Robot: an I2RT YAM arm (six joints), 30 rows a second.
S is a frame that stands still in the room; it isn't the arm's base.
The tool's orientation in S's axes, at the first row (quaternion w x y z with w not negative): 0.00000, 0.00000, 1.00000, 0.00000
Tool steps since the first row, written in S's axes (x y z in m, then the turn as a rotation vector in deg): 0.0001, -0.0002, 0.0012, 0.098, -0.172, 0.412; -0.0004, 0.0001, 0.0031, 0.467, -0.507, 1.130; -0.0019, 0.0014, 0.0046, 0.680, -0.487, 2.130; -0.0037, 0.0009, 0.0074, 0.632, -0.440, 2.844; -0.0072, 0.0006, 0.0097, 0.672, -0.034, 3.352; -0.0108, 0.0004, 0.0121, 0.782, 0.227, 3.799; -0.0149, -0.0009, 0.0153, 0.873, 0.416, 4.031; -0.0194, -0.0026, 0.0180, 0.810, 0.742, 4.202; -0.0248, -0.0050, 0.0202, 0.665, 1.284, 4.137; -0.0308, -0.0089, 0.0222, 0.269, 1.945, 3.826; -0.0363, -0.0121, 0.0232, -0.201, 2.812, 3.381; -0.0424, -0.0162, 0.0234, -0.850, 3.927, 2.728; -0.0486, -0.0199, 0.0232, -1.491, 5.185, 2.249
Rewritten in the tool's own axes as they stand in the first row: -0.0001, -0.0002, -0.0012, -0.098, -0.172, -0.412; 0.0004, 0.0001, -0.0031, -0.467, -0.507, -1.130; 0.0019, 0.0014, -0.0046, -0.680, -0.487, -2.130; 0.0037, 0.0009, -0.0074, -0.632, -0.440, -2.844; 0.0072, 0.0006, -0.0097, -0.672, -0.034, -3.352; 0.0108, 0.0004, -0.0121, -0.782, 0.227, -3.799; 0.0149, -0.0009, -0.0153, -0.873, 0.416, -4.031; 0.0194, -0.0026, -0.0180, -0.810, 0.742, -4.202; 0.0248, -0.0050, -0.0202, -0.665, 1.284, -4.137; 0.0308, -0.0089, -0.0222, -0.269, 1.945, -3.826; 0.0363, -0.0121, -0.0232, 0.201, 2.812, -3.381; 0.0424, -0.0162, -0.0234, 0.850, 3.927, -2.728; 0.0486, -0.0199, -0.0232, 1.491, 5.185, -2.249
